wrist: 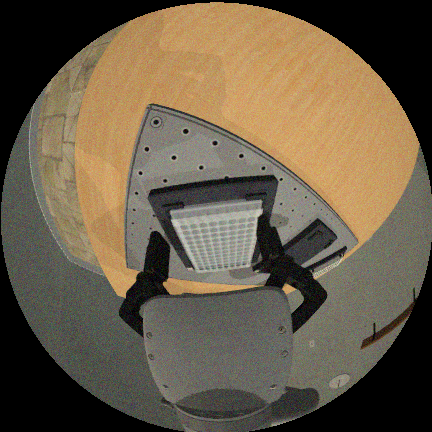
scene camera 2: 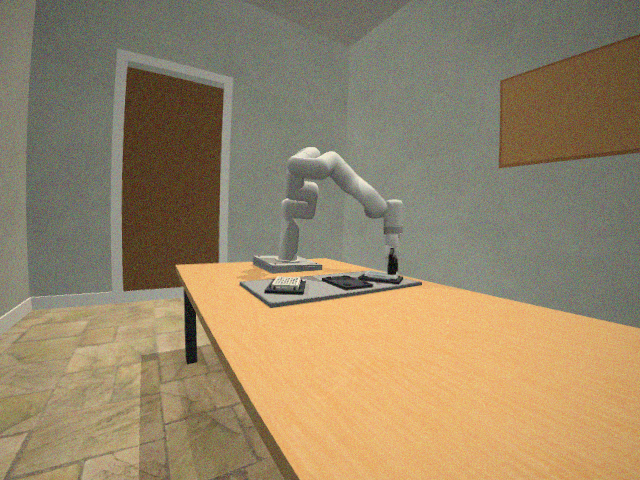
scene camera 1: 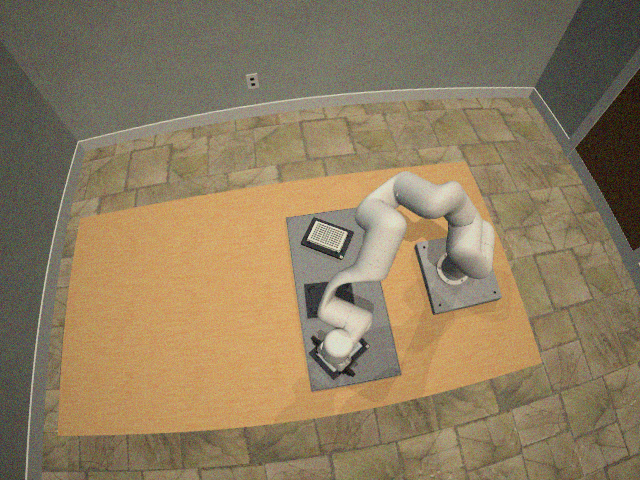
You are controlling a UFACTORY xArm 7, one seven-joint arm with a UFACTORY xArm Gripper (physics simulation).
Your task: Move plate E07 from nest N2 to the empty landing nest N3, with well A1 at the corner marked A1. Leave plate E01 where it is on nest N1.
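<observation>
A white well plate (wrist: 217,225) (scene camera 2: 381,277) lies in the black nest (wrist: 209,187) (scene camera 1: 361,350) at the near end of the grey board (scene camera 1: 299,269) (scene camera 2: 256,290) (wrist: 181,149). My gripper (wrist: 208,231) (scene camera 2: 392,264) is open, with one finger on each long side of this plate and nothing gripped. In the top view the wrist hides most of the plate. The middle nest (scene camera 1: 312,299) (scene camera 2: 346,282) (wrist: 312,241) is empty. A second well plate (scene camera 1: 327,235) (scene camera 2: 286,282) (wrist: 328,266) sits in the nest at the far end. I cannot read any labels.
The board lies on an orange table (scene camera 1: 180,310) (scene camera 2: 413,371). The arm's grey base plate (scene camera 1: 465,299) (scene camera 2: 287,264) stands beside the board. The arm reaches over the middle nest. The table edge is close behind the near nest.
</observation>
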